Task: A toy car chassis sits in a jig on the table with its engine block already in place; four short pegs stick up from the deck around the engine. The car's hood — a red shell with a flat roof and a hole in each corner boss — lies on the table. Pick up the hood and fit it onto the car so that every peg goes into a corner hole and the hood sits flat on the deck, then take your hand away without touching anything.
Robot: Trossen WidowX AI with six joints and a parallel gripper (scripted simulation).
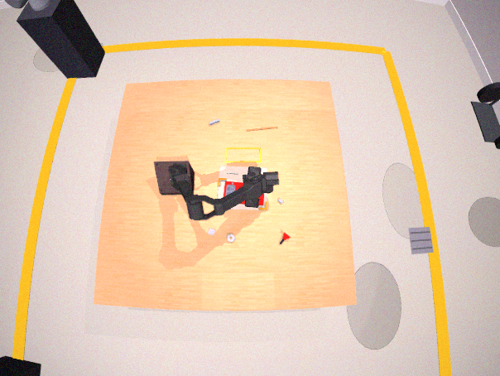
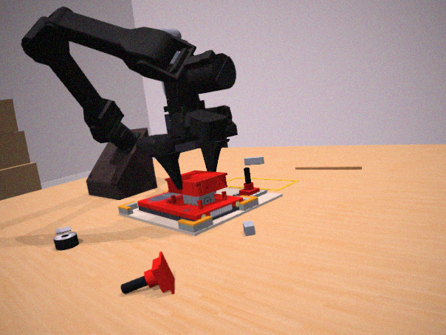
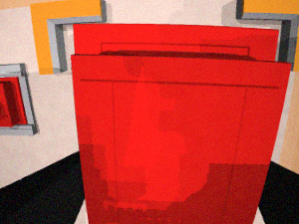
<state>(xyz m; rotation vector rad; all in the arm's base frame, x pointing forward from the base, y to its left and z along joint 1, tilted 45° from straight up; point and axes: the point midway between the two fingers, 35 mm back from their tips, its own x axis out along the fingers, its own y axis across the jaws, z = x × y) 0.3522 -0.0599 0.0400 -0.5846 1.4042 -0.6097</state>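
Right now the grey engine block is 3 cm below my gripper tip. Round my gripper tip: red hood 1 cm above; thin rod 38 cm to the left, 5 cm below, 4 cm ahead; black wheel 22 cm to the right, 10 cm behind, 5 cm below.
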